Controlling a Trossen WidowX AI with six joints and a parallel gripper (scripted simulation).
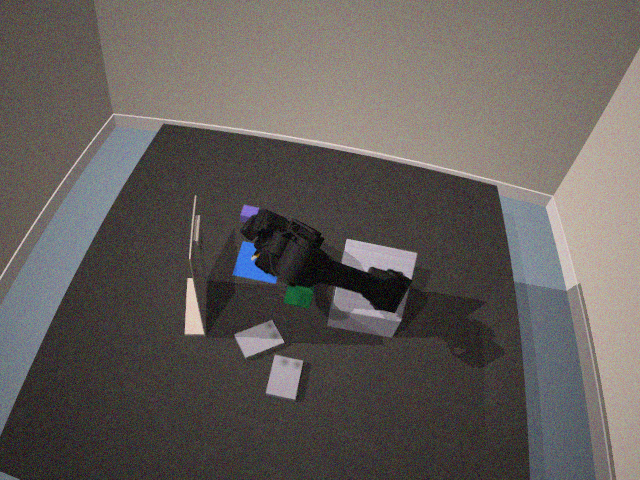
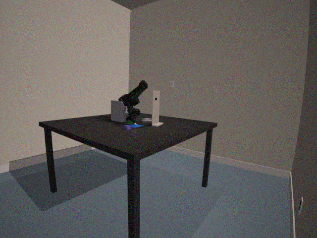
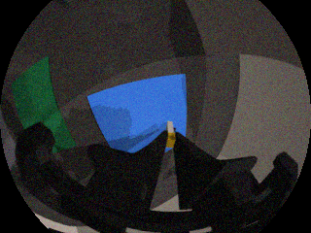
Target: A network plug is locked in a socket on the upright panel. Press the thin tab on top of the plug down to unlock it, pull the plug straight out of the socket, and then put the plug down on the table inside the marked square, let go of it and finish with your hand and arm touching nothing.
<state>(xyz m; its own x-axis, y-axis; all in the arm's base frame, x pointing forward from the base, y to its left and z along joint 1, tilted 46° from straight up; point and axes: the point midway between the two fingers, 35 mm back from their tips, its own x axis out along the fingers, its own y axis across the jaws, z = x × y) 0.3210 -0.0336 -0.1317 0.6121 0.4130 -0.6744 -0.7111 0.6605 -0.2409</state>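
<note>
Right now the blue marked square is 10 mm behind my gripper tip and 20 mm below it. Also, from my gripper tip: flat green square (130 mm behind, 80 mm to the left, 20 mm below); purple cube (40 mm ahead, 150 mm to the right, 10 mm below); network plug (right at my gripper tip).
</note>
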